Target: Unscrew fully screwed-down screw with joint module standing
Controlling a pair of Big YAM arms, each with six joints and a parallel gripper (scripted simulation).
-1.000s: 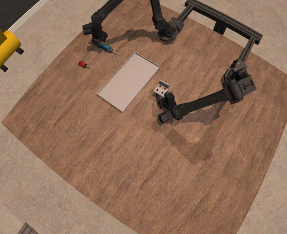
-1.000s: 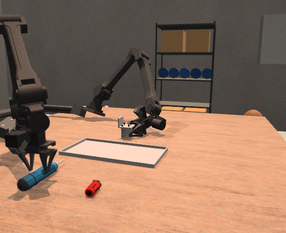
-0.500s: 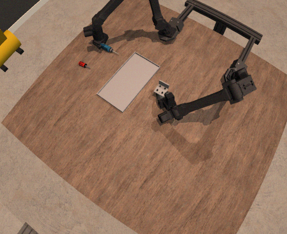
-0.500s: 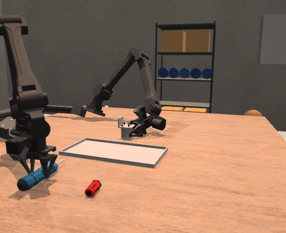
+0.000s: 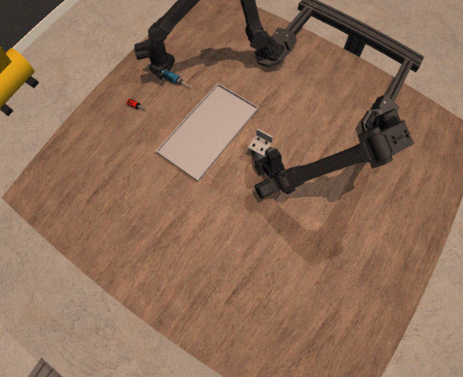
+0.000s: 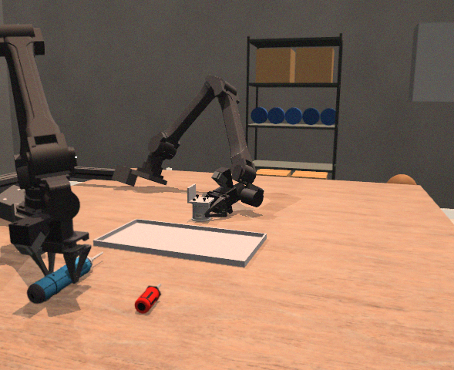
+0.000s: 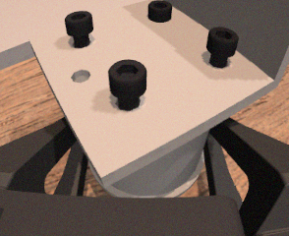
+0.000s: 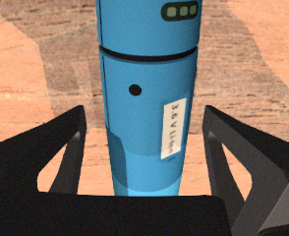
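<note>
My left gripper is now 1 cm below the joint module. The rest, counted from my left hand: shallow grey tray: 22 cm to the right, 6 cm ahead, 2 cm below; pale l-shaped bracket: 5 cm above; red manual screwdriver: 55 cm to the right, 18 cm ahead, 1 cm below.
</note>
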